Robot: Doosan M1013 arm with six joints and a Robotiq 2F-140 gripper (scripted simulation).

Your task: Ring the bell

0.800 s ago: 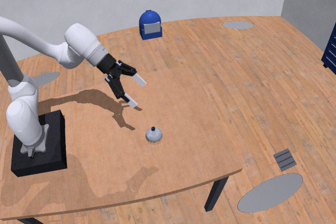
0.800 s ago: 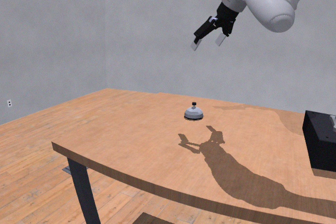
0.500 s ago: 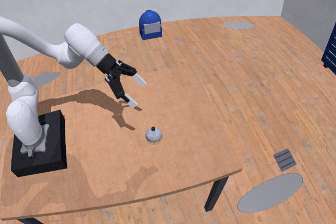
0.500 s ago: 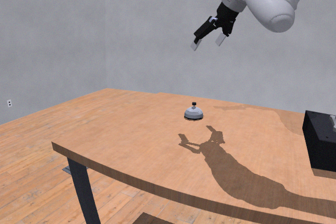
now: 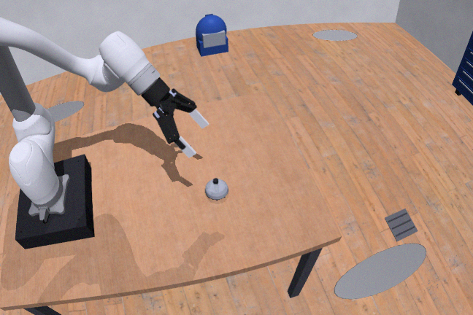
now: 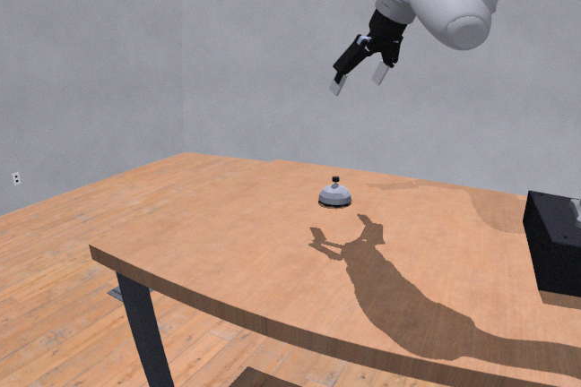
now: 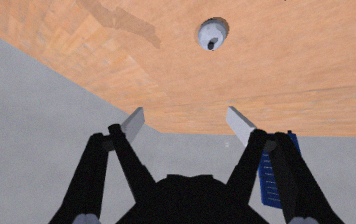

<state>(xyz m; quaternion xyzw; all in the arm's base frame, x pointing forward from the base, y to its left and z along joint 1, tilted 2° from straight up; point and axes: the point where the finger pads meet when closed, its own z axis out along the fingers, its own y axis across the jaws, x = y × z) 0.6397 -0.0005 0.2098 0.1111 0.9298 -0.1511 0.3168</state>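
The black button lies 40 mm ahead of my hand, 20 mm to the left of it and 250 mm below it. The rest, counted from my hand: small grey dome bell (40 mm ahead, 20 mm to the left, 260 mm below).
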